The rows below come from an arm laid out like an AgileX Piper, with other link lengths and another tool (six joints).
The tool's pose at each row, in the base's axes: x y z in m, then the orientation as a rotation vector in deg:
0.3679, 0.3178, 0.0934, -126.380, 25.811, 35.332
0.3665, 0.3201, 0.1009, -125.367, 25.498, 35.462
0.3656, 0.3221, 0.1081, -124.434, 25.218, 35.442
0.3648, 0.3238, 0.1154, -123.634, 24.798, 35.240
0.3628, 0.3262, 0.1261, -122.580, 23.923, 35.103
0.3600, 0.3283, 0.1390, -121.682, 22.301, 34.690
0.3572, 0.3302, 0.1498, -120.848, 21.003, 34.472
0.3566, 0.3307, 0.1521, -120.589, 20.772, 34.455
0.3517, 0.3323, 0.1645, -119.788, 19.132, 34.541
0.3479, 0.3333, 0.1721, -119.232, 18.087, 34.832
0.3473, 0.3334, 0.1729, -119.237, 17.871, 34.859
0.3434, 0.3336, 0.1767, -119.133, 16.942, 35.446
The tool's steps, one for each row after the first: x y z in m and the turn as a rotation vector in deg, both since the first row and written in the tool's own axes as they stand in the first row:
-0.0056, -0.0052, -0.0021, 0.876, -0.512, -0.211
-0.0106, -0.0103, -0.0045, 1.727, -0.891, -0.450
-0.0156, -0.0153, -0.0071, 2.502, -1.157, -0.852
-0.0235, -0.0222, -0.0108, 3.457, -1.703, -1.571
-0.0333, -0.0299, -0.0158, 4.291, -2.272, -2.935
-0.0419, -0.0361, -0.0198, 5.020, -2.840, -3.994
-0.0437, -0.0375, -0.0205, 5.244, -2.992, -4.179
-0.0549, -0.0434, -0.0250, 5.802, -3.870, -5.380
-0.0624, -0.0467, -0.0275, 6.116, -4.604, -6.062
-0.0634, -0.0469, -0.0278, 6.080, -4.694, -6.210
-0.0687, -0.0474, -0.0287, 5.886, -5.435, -6.677

